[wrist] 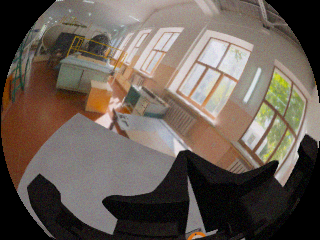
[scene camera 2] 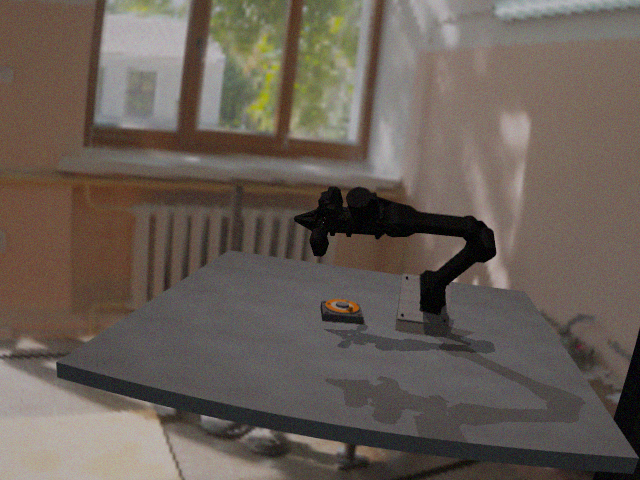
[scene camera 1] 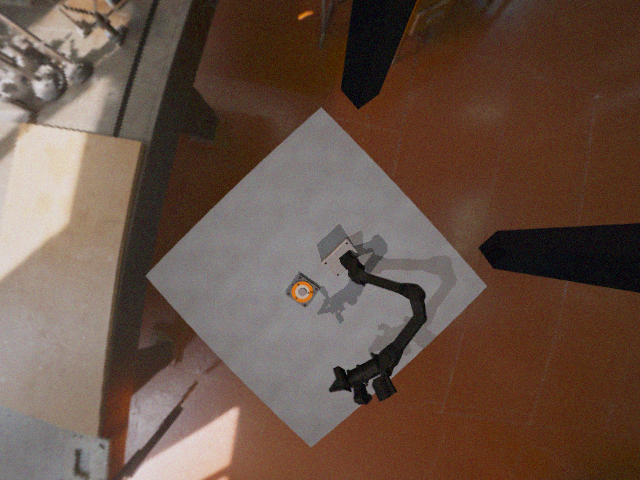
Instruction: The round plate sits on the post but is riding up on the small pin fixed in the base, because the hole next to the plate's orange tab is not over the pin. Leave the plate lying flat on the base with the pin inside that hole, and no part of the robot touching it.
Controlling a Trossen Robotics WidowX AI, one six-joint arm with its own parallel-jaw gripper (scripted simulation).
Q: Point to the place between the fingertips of my gripper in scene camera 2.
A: At 294, 218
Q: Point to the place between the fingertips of my gripper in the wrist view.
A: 184, 154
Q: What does my gripper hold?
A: Nothing.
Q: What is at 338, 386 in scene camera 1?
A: My gripper.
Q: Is my gripper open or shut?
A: Shut.
